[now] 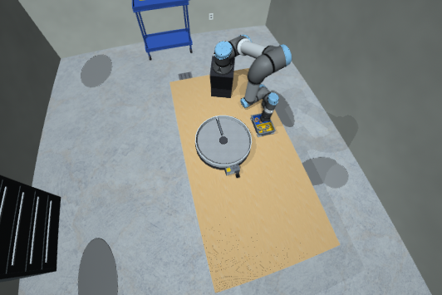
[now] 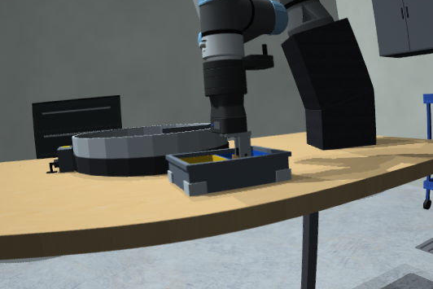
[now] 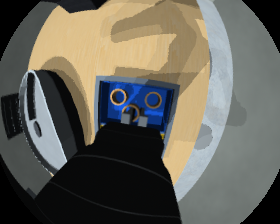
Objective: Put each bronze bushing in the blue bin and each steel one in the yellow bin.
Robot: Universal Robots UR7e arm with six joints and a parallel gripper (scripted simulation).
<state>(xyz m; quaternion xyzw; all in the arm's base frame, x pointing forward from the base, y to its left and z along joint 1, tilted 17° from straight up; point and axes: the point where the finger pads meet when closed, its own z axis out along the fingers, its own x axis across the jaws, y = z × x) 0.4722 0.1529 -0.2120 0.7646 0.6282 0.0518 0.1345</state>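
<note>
The grey two-part tray lies 30 mm ahead of my hand, 20 mm below it and 10 mm to the right of it. The rest, counted from my hand: round grey turntable: 380 mm to the right, 40 mm ahead, 10 mm above.
</note>
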